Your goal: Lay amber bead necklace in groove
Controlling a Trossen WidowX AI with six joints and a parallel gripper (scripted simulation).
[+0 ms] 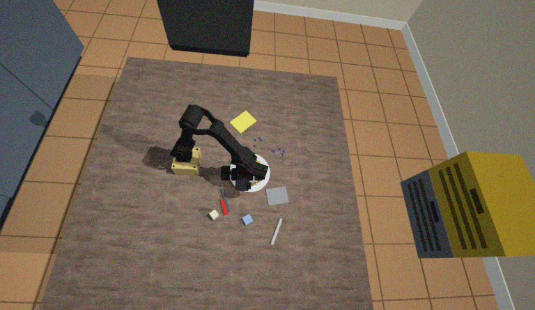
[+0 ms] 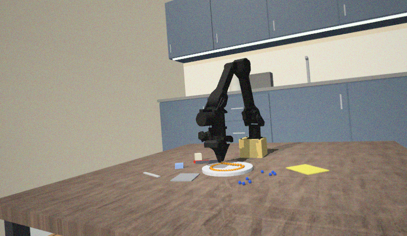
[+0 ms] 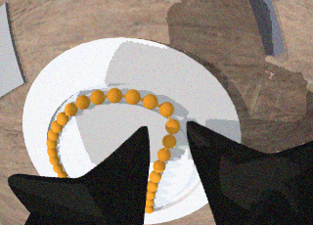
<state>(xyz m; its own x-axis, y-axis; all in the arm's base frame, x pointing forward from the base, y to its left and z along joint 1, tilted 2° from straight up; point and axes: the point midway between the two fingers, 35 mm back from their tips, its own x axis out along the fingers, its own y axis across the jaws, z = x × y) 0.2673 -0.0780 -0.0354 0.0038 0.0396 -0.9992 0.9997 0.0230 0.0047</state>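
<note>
Now: the red stick 11 cm to the right of my gripper tip, 7 cm behind it and 2 cm below it. Also, from my gripper tip: cream cube: 17 cm to the right, 12 cm behind; then light blue cube: 19 cm to the right, 3 cm ahead, 1 cm below; then grey square tile: 17 cm ahead, 7 cm to the right, 2 cm below.
</note>
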